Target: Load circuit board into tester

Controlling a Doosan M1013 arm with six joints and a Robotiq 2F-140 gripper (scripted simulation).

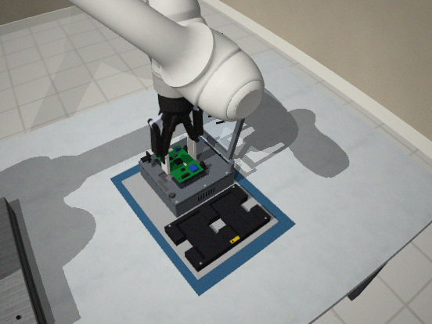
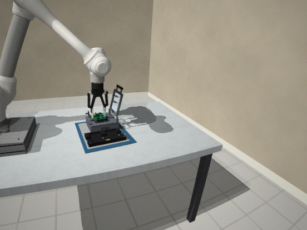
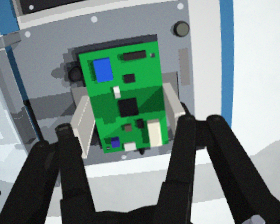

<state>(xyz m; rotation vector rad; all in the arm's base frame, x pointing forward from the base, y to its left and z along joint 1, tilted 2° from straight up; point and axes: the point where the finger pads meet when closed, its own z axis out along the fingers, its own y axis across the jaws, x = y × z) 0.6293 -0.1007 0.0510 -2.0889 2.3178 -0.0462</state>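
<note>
The green circuit board lies 2 cm below my hand. Also, from my hand: latch hook (5 cm behind, 6 cm to the left, 2 cm below); then tester lid (13 cm ahead, 1 cm to the right, 8 cm above).
</note>
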